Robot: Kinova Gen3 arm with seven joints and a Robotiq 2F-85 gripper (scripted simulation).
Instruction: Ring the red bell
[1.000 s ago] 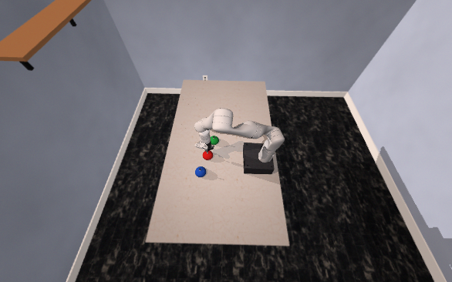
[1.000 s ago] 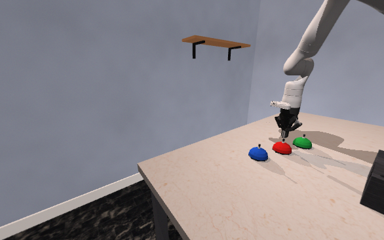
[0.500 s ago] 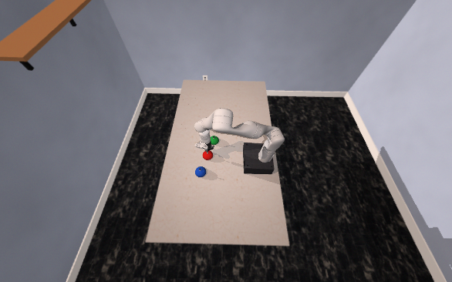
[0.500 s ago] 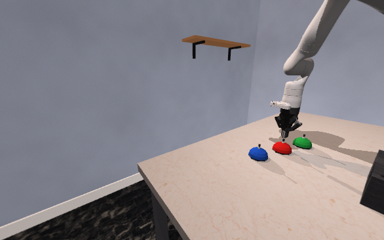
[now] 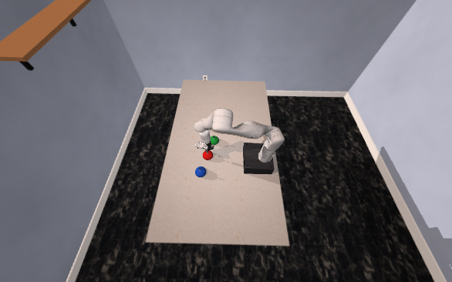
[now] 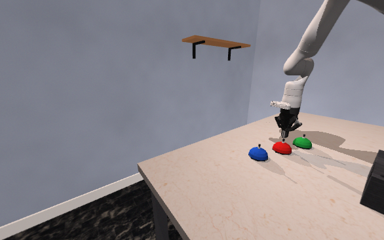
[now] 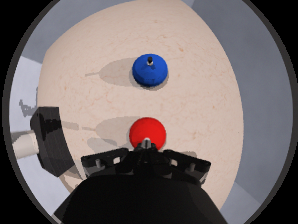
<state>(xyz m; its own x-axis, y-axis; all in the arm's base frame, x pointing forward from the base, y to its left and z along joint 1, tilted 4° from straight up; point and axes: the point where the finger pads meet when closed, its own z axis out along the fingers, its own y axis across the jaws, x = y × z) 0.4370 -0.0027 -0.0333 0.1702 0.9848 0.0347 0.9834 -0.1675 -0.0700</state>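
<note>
My gripper is now 5 cm above the red bell. Also, from my hand: blue bell 15 cm to the left, 5 cm below, 3 cm ahead; then green bell 15 cm to the right, 5 cm below, 3 cm behind.
</note>
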